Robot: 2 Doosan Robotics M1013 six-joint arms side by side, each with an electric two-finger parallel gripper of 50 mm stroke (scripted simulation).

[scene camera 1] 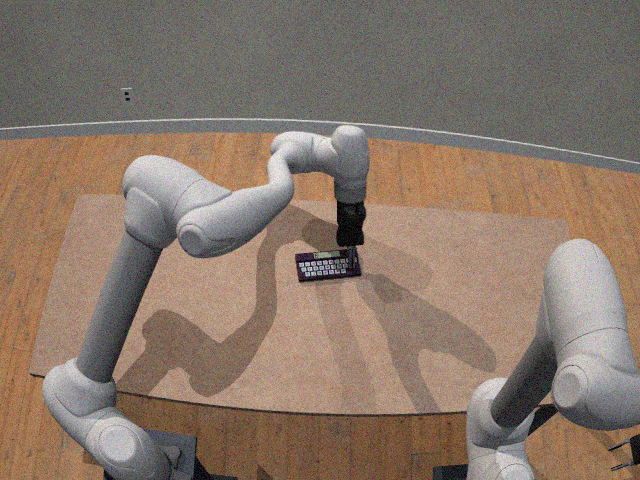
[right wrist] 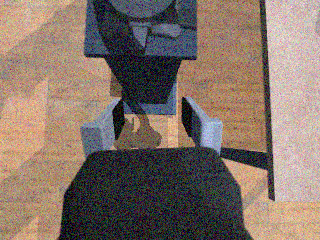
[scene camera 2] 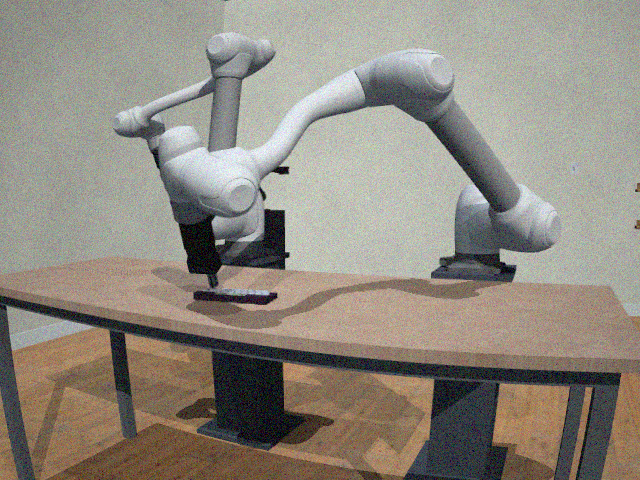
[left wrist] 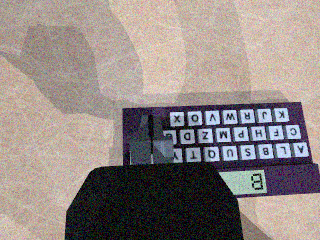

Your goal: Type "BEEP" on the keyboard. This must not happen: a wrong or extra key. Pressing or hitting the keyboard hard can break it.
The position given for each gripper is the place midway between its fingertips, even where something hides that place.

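There's a dark pedestal (scene camera 2: 249,393) to be seen here. As for the grippers, you'd find the right gripper (right wrist: 152,110), and then there's the left gripper (scene camera 2: 214,286), (scene camera 1: 351,266), (left wrist: 151,126), which shows in those views.
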